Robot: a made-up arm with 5 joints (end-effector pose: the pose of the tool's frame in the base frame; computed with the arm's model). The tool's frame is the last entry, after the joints.
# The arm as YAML. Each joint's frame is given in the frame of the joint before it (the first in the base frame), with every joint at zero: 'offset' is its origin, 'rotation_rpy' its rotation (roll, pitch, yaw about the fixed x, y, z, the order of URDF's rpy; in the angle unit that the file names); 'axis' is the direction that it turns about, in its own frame. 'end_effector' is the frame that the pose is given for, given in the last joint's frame.
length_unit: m
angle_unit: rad
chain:
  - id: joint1
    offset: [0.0, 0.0, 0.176]
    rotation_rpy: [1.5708, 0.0, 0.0]
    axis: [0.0, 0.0, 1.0]
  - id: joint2
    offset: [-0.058, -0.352, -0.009]
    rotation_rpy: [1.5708, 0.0, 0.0]
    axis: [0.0, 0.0, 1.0]
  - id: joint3
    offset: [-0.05, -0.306, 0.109]
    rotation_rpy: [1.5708, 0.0, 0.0]
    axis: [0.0, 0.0, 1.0]
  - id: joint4
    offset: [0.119, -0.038, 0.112]
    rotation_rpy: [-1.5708, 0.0, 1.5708]
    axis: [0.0, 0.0, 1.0]
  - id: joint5
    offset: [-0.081, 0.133, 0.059]
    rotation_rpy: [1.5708, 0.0, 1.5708]
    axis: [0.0, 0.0, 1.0]
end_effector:
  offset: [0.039, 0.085, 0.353]
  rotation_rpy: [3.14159, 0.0, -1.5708]
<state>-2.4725 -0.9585 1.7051 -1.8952 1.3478</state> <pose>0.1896 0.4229 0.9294 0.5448 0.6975 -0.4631 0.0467</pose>
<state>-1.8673 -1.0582 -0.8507 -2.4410 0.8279</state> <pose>-0.1277 0.1574 0.9890 0.3315 -0.7055 -0.5763 0.2456</pose>
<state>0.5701 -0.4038 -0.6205 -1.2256 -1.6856</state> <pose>0.2227 0.6356 -0.3998 0.0813 0.0638 -0.5737 0.8125</pose>
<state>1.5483 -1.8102 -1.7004 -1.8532 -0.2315</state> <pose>0.4482 -0.1449 -0.6085 0.1785 -0.0390 -0.2539 -0.9498</pose>
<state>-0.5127 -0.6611 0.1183 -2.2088 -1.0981</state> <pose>-0.6785 0.6226 0.0419 0.3586 0.9267 -0.0790 0.0798</pose>
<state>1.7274 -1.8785 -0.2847 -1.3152 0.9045</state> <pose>0.6788 -0.2276 -0.3987 0.8608 -0.1951 -0.1218 0.4540</pose>
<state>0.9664 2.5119 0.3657 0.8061 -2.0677</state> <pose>0.3945 -0.1062 -0.1716 0.8789 0.3966 -0.2578 0.0617</pose>
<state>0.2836 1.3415 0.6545 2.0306 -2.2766</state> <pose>0.3187 -0.1829 -0.0443 0.4243 0.2848 0.6888 0.5143</pose>
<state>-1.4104 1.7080 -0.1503 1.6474 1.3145</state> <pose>-0.3224 0.0548 0.0213 0.0714 0.9945 -0.0613 0.0460</pose>
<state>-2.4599 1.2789 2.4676 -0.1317 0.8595</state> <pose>-0.3427 0.2877 0.2260 0.8290 0.2281 -0.4046 0.3115</pose>
